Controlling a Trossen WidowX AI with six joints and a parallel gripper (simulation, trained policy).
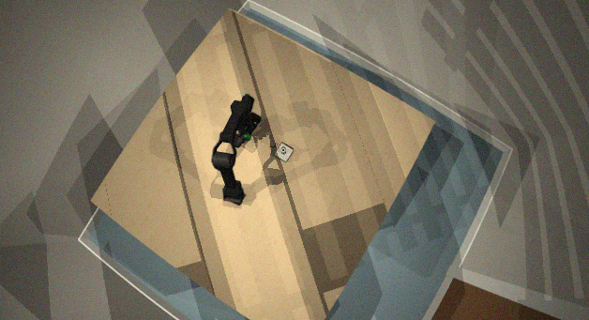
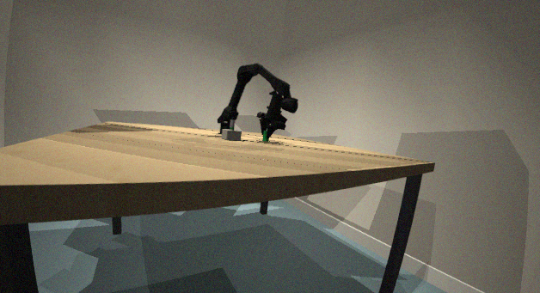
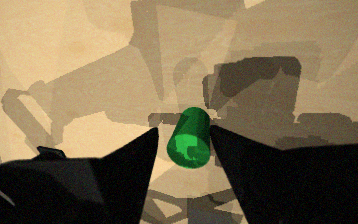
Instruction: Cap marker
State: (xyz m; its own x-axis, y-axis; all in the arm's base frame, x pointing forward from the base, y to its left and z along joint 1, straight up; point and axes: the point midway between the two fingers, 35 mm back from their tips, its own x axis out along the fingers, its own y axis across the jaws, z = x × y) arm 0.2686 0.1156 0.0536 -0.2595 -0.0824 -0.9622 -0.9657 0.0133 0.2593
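The holder block is 19 cm to the right of my gripper tip and 3 cm ahead of it. The rest, counted from my gripper tip: green cap 1 cm ahead.
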